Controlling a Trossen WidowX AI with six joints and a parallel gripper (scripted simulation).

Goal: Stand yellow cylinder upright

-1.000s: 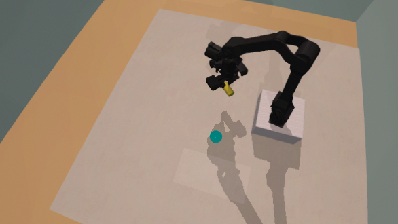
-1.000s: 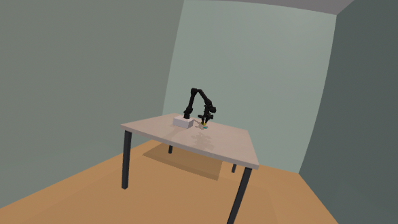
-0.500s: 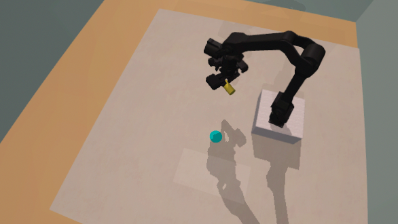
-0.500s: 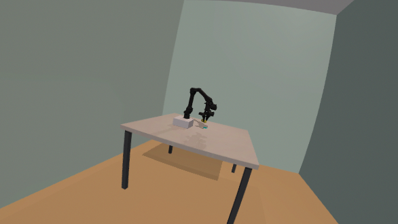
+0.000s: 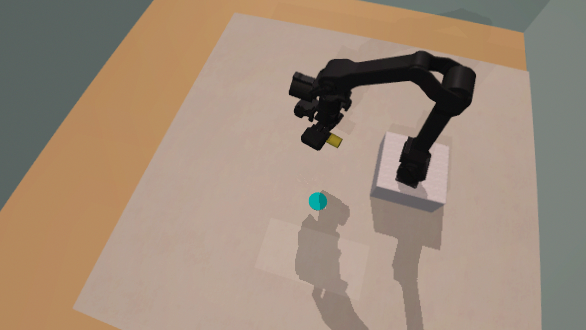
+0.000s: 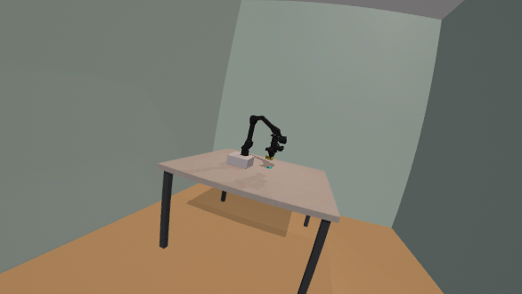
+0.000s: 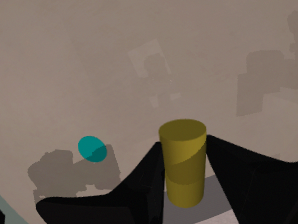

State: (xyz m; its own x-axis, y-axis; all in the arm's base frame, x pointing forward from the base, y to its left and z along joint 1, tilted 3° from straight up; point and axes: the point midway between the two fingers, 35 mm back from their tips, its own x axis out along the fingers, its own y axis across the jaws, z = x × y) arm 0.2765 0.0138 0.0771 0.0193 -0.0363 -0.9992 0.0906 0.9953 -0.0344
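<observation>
The yellow tall cylinder lies 20 mm behind my gripper tip. Also, from my gripper tip: cyan circle: 60 mm behind, 160 mm to the left, 130 mm below.
</observation>
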